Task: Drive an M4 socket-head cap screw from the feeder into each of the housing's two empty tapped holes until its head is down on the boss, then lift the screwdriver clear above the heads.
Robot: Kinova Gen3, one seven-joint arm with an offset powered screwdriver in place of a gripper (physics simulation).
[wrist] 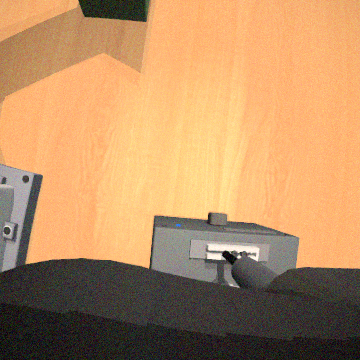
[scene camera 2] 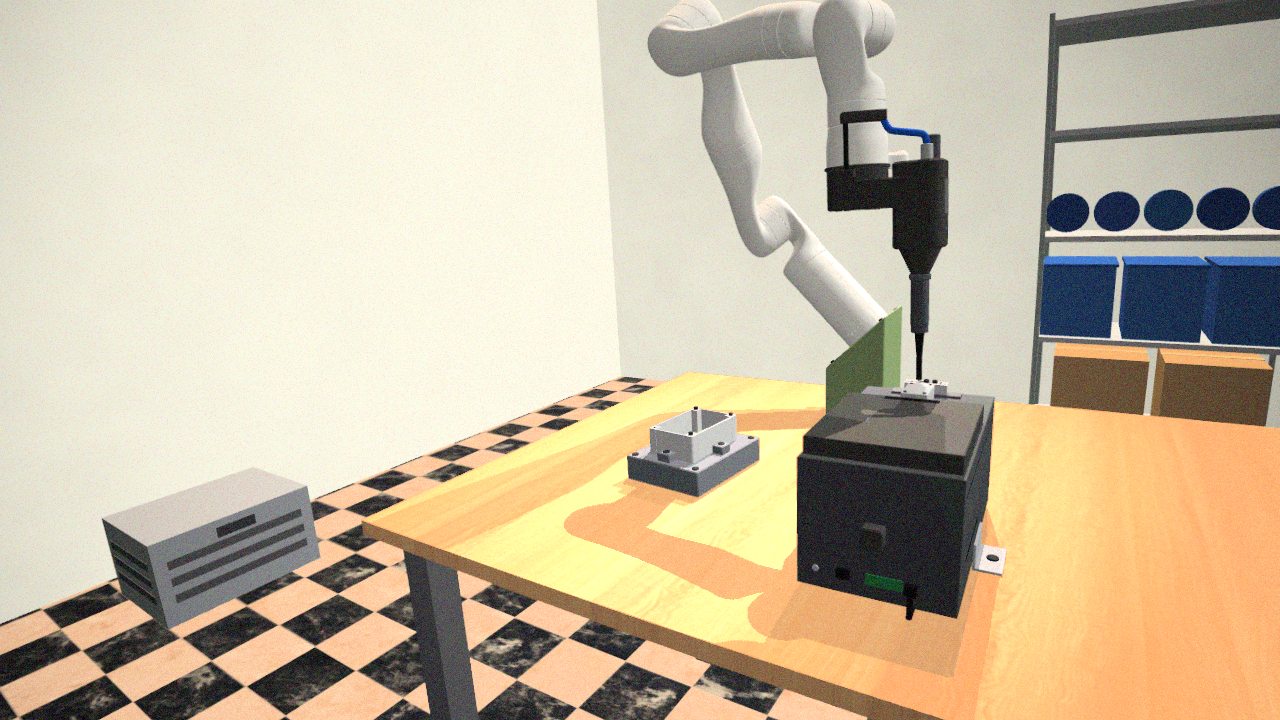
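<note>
My screwdriver bit (scene camera 2: 918,374) (wrist: 227,255) points down at the white pick-up block (scene camera 2: 919,388) (wrist: 216,248) on top of the dark screw feeder (scene camera 2: 881,501) (wrist: 172,250). Its tip is at or just above the block; contact, and whether a screw is on the tip, cannot be told. Small dark screw heads show in the block's slot in the wrist view. The light grey open-topped housing (scene camera 2: 675,444) (wrist: 5,210) sits on a dark grey base (scene camera 2: 666,474) (wrist: 22,210), left of the feeder. Dark spots mark its corners; which are screws or empty holes is too small to tell.
A green upright panel (scene camera 2: 863,362) stands behind the feeder on the wooden table (scene camera 2: 537,537) (wrist: 200,125). A white bracket (scene camera 2: 989,559) is at the feeder's right side. A grey vented box (scene camera 2: 214,546) is at the left. A shelf rack (scene camera 2: 1049,179) stands at the back right.
</note>
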